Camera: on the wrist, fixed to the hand. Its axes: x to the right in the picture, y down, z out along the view.
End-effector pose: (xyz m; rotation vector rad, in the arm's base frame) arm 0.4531 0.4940 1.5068 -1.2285 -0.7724 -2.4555
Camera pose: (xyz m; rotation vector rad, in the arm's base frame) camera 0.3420 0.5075 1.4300 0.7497 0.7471 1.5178
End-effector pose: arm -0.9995 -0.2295 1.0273 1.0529 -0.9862 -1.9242
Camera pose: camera -0.9309 -0.2213 0.9105 -0.8504 -0.2227 2.5175
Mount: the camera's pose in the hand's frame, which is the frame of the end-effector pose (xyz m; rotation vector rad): 0.0042 -0.0893 -0.1021 -0.4550 -0.4556 -1.4676
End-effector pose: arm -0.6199 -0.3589 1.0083 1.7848 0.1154 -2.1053
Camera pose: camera -0.5549 -0.2465 0.9688 -0.6163 -1.5462 2.1144
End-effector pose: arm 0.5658 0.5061 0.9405 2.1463 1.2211 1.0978
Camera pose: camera 0.4390 0.5546 0.9412 0.6465 1.5641 0.1453
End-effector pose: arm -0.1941 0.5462 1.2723 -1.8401 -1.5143 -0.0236
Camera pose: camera -0.2258 0.4970 1.3947 0.5854 2.9750 0.6963
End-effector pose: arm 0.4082 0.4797 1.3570 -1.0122 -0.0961 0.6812
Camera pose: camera 0.4930 0.3749 1.3725 -0.9059 -1.2968 -0.5134
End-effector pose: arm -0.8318 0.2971 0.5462 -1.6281 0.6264 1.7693
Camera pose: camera -0.6970 0.2845 0.5371 -1.2026 -1.0364 1.0058
